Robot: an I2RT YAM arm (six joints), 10 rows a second.
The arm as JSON. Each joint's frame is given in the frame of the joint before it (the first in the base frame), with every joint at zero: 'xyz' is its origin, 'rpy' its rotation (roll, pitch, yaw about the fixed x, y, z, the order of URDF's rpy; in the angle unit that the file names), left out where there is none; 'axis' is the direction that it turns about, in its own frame. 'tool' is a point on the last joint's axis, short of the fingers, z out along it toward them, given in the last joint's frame.
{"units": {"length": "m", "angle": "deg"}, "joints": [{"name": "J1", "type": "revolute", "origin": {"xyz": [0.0, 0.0, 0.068]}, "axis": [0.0, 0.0, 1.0]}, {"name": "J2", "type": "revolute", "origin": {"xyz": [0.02, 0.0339, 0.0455]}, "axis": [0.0, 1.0, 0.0]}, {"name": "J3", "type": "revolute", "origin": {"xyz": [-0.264, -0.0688, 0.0]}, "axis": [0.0, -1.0, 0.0]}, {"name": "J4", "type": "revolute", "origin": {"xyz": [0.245, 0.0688, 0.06]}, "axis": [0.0, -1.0, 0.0]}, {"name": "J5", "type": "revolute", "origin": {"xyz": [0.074, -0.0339, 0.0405]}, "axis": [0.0, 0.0, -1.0]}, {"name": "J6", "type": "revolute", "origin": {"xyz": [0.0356, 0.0, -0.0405]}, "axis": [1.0, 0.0, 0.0]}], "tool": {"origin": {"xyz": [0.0, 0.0, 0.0], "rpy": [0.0, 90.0, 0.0]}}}
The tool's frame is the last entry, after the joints.
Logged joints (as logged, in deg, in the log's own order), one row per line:
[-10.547 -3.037 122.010 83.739 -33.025 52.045]
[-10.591 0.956 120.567 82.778 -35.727 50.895]
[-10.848 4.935 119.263 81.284 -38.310 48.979]
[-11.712 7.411 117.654 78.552 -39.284 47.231]
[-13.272 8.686 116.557 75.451 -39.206 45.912]
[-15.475 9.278 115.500 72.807 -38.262 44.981]
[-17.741 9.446 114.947 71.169 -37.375 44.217]
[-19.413 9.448 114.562 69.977 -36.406 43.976]
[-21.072 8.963 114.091 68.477 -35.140 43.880]
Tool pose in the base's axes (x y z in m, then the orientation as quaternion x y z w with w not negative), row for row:
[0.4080 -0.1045 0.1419 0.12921 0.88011 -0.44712 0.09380]
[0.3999 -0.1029 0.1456 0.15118 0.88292 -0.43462 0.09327]
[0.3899 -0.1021 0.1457 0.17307 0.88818 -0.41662 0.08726]
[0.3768 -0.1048 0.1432 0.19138 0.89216 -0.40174 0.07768]
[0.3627 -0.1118 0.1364 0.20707 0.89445 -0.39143 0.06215]
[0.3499 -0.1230 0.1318 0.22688 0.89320 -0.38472 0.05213]
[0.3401 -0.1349 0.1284 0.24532 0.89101 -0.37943 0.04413]
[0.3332 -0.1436 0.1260 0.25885 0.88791 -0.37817 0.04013]
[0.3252 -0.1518 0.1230 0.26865 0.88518 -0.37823 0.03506]
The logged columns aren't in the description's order. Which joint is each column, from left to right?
Columns, left to right: J1, J6, J2, J3, J4, J5.
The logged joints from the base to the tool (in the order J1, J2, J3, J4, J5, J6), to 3 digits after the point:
[-10.547 122.010 83.739 -33.025 52.045 -3.037]
[-10.591 120.567 82.778 -35.727 50.895 0.956]
[-10.848 119.263 81.284 -38.310 48.979 4.935]
[-11.712 117.654 78.552 -39.284 47.231 7.411]
[-13.272 116.557 75.451 -39.206 45.912 8.686]
[-15.475 115.500 72.807 -38.262 44.981 9.278]
[-17.741 114.947 71.169 -37.375 44.217 9.446]
[-19.413 114.562 69.977 -36.406 43.976 9.448]
[-21.072 114.091 68.477 -35.140 43.880 8.963]

